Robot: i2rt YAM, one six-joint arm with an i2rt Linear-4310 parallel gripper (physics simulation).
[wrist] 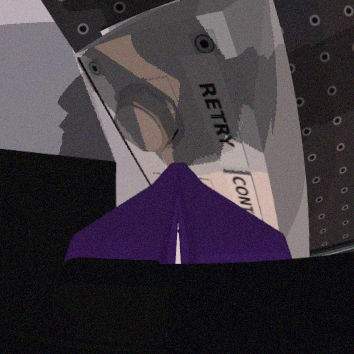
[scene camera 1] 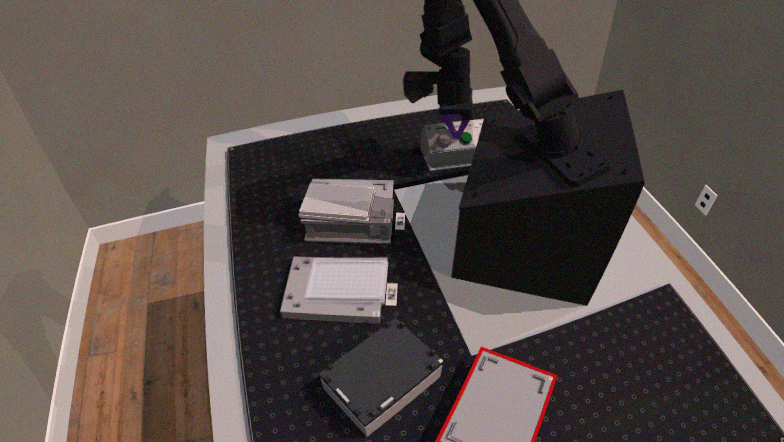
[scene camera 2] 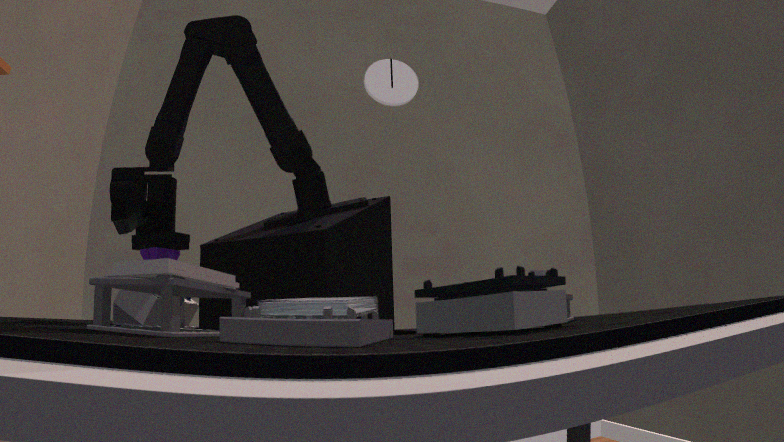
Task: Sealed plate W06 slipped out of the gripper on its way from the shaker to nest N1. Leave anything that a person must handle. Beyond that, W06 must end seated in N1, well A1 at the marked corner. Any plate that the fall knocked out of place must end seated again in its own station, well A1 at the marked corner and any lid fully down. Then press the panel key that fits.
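Pixels of known places: gripper, between the fingertips: [wrist: 177,174] [scene camera 1: 456,137]; arm's base, origin of its link: [scene camera 1: 563,150] [scene camera 2: 316,214].
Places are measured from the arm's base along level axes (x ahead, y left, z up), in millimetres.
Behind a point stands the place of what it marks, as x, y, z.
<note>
My gripper [scene camera 1: 457,135] {64, -286, -157} [scene camera 2: 159,254] [wrist: 177,174] {64, -286, -157} is shut with nothing between its purple fingers. Its tips are at or just above the key panel [scene camera 1: 447,158] {84, -283, -208} [wrist: 200,65] {112, -314, -144}; contact cannot be told. In the wrist view the tips cover the green key [scene camera 1: 466,137] {44, -279, -154}, below the pale RETRY key [wrist: 150,125] {95, -289, -150}. A pale plate [scene camera 1: 340,200] {343, -141, -152} [scene camera 2: 170,269] {420, -128, -161} lies on the raised station N1 [scene camera 1: 385,194] {256, -154, -168} [scene camera 2: 101,304] {387, -221, -196}, toward its left side; whether it is fully seated is unclear. A clear plate [scene camera 1: 345,278] {364, 17, -180} [scene camera 2: 315,306] {426, 9, -190} lies on nest N2 [scene camera 1: 293,296] {454, 18, -201} [scene camera 2: 290,331] {465, -10, -211}. The plates' names and A1 corners cannot be read.
A pale block with a dark top [scene camera 1: 384,365] {341, 194, -168} [scene camera 2: 494,288] {401, 180, -177} and small posts stands in front of N2. A red-edged pale pad [scene camera 1: 502,400] {198, 285, -182} with corner brackets lies beside it. The black arm base [scene camera 1: 543,236] {64, 89, -91} [scene camera 2: 307,280] {163, -9, -141} stands right of the stations and beside the panel.
</note>
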